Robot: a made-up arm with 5 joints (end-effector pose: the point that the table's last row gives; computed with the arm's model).
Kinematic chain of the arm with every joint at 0, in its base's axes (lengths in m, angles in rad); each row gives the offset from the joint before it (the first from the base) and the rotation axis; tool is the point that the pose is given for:
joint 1: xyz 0 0 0.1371 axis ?
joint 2: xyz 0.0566 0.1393 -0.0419 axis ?
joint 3: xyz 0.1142 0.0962 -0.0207 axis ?
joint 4: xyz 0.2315 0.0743 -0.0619 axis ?
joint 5: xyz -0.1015 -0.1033 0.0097 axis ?
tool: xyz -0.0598 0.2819 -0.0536
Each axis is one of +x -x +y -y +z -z.
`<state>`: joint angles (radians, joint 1 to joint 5).
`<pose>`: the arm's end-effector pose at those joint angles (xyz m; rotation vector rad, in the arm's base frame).
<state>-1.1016 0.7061 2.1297 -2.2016 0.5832</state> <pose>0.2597 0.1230 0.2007 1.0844 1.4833 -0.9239</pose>
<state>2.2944 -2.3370 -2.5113 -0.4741 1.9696</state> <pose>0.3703 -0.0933 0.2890 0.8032 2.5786 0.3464</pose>
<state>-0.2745 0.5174 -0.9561 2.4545 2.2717</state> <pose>0.3182 0.5834 -0.3961 -1.0782 -2.2967 1.4466</pose>
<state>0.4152 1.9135 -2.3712 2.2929 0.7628</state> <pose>0.0811 0.4890 0.5092 1.5479 -1.2453 -0.9901</pose>
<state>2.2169 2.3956 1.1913 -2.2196 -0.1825</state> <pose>0.2232 0.1504 -0.2343 -1.0944 -0.8044 -0.6971</pose>
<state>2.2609 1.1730 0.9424 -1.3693 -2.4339</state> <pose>0.0278 0.1243 -0.0573 0.0705 -2.0545 -0.3111</pose>
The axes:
joint 1: -z
joint 2: +y
joint 3: -z
joint 4: -y
joint 5: +z

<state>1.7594 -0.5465 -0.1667 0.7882 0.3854</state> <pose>0.3823 -0.4246 -0.0802 -1.2161 -0.6877 -0.9797</pose>
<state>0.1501 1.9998 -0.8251 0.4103 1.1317</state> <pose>-0.1713 0.2140 0.1929 1.6724 0.7265 1.0380</pose>
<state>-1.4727 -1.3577 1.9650 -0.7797 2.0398</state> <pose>-0.3501 -0.0363 0.0536 1.7449 -0.9468 1.5874</pose>
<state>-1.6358 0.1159 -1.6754 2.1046 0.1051</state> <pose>-0.5641 -0.1730 -0.1082 -2.6993 -0.1758 -1.5279</pose>
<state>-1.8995 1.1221 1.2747 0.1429 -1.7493</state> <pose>0.1452 0.1146 -0.1445 -0.6082 -0.9538 -0.9320</pose>
